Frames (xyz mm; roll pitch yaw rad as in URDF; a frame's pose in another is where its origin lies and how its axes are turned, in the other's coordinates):
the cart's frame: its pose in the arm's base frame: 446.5 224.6 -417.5 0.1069 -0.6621 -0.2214
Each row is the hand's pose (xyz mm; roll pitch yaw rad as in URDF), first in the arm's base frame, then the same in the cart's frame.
Working: the arm's base frame: its pose in the cart's frame: -48.0 -254.9 597.4 0.0384 0.6685 0.1980

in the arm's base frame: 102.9 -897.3 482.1 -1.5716 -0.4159 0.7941
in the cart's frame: 483.0 -1081.8 884.6 -1.0891 0.0609 0.8894
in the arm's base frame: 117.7 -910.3 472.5 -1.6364 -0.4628 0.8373
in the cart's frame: 490.7 -1093.1 867.5 -1.1351 0.0011 0.9017
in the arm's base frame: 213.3 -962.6 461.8 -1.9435 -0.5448 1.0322
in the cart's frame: 566.8 -1130.7 798.3 -1.3559 -0.1573 1.0056
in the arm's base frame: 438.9 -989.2 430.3 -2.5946 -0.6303 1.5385
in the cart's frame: 725.6 -1124.7 633.0 -1.8149 -0.4897 1.2923
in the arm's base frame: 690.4 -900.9 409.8 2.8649 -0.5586 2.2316
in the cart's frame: 891.2 -1000.7 463.7 -2.6112 -0.8608 1.8675
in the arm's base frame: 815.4 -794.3 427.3 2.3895 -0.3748 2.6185
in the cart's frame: 979.7 -875.0 403.1 2.8825 -0.9285 2.4885
